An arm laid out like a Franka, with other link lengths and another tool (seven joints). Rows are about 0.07 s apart.
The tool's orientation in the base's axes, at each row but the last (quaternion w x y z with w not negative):
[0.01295 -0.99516 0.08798 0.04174]
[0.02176 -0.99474 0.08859 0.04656]
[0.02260 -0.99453 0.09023 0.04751]
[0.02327 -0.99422 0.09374 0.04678]
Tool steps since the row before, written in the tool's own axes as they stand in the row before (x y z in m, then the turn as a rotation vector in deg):
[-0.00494 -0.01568 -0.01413 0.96 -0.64 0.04]
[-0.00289 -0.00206 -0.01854 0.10 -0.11 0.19]
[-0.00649 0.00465 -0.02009 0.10 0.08 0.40]
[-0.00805 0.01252 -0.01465 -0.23 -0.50 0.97]
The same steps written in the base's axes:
[-0.00094 0.01582 0.01479 1.05 0.46 -0.11]
[-0.00082 0.00157 0.01879 0.10 0.10 -0.19]
[-0.00538 -0.00449 0.02045 0.05 -0.07 -0.41]
[-0.00894 -0.01161 0.01488 -0.22 0.59 -0.92]

